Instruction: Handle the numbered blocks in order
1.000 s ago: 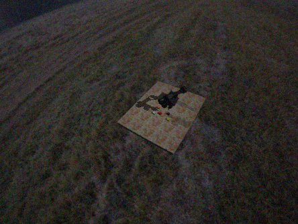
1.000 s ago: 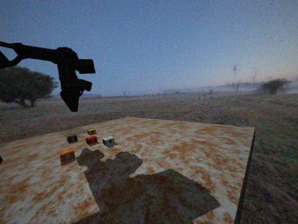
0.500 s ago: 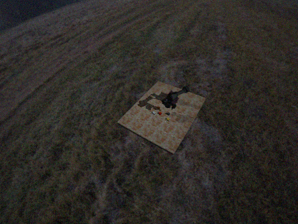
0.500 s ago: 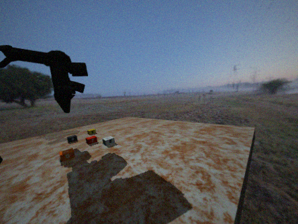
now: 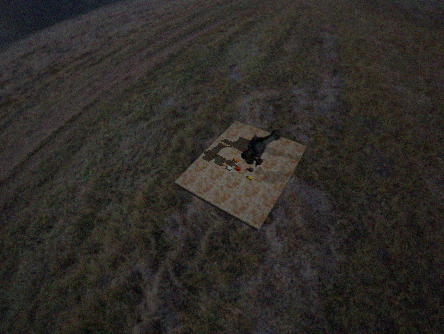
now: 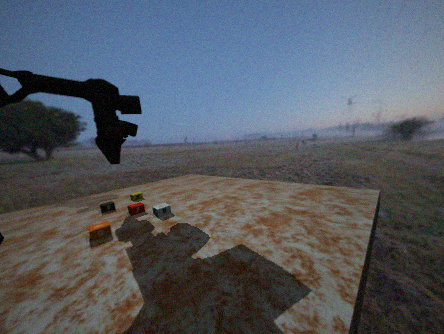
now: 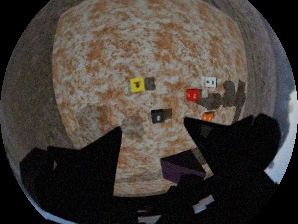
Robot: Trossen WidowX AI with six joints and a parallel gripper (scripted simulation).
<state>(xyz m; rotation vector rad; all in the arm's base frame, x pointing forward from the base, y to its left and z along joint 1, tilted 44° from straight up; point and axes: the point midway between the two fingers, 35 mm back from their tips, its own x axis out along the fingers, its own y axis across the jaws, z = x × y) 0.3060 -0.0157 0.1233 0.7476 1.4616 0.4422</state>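
The orange block is 20 cm to the right of my gripper tip, 12 cm below it and 11 cm behind it. Also, from my gripper tip: red block: 14 cm to the right, 12 cm below, 1 cm behind; dark block: 12 cm below, 5 cm behind, 2 cm to the right; yellow block: 12 cm below, 5 cm ahead, 1 cm to the left.
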